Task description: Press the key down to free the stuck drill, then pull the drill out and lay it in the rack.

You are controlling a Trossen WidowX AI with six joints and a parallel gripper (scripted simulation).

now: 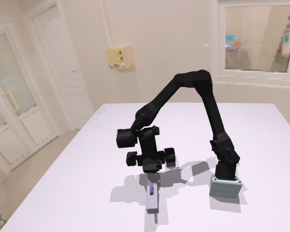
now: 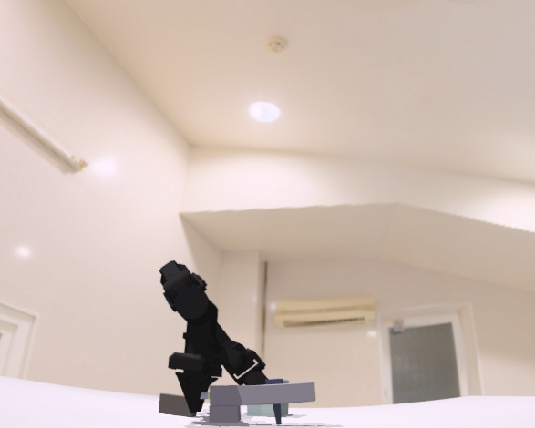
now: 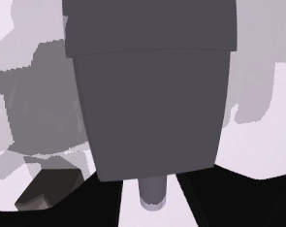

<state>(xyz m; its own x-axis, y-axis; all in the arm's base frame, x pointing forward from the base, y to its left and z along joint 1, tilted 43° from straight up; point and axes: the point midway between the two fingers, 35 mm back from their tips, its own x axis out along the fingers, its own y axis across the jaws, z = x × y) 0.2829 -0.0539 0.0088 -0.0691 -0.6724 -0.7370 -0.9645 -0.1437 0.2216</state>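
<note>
Right now my gripper tip is 1 cm past the drill, 5 cm to the right of it and 4 cm below it. Round my gripper tip: housing: 3 cm behind, 11 cm to the left, 3 cm above; then rack: 6 cm behind, 7 cm to the right; then blue key: 4 cm behind, 14 cm to the left, 4 cm above.
</note>
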